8 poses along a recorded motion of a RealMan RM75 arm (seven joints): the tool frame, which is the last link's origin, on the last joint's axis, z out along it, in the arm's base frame.
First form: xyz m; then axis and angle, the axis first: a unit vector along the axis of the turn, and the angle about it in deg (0 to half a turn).
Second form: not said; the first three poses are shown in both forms.
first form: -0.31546 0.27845 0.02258 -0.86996 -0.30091 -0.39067 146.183
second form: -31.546 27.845 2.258 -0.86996 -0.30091 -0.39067 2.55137
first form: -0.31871 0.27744 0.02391 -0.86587 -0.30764 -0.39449 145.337
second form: -31.871 27.744 2.391 -0.86587 -0.30764 -0.39449 2.53661
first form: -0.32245 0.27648 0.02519 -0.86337 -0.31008 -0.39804 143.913
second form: -32.245 27.648 2.519 -0.86337 -0.31008 -0.39804 2.51176
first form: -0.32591 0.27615 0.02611 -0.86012 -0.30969 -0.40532 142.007
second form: -32.591 27.615 2.611 -0.86012 -0.30969 -0.40532 2.47849
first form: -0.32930 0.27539 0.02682 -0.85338 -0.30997 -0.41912 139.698
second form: -32.930 27.539 2.682 -0.85338 -0.30997 -0.41912 2.43819
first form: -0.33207 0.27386 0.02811 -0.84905 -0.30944 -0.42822 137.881
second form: -33.207 27.386 2.811 -0.84905 -0.30944 -0.42822 2.40648
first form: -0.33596 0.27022 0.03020 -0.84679 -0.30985 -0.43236 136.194
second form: -33.596 27.022 3.020 -0.84679 -0.30985 -0.43236 2.37703
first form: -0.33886 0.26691 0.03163 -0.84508 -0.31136 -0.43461 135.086
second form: -33.886 26.691 3.163 -0.84508 -0.31136 -0.43461 2.35770
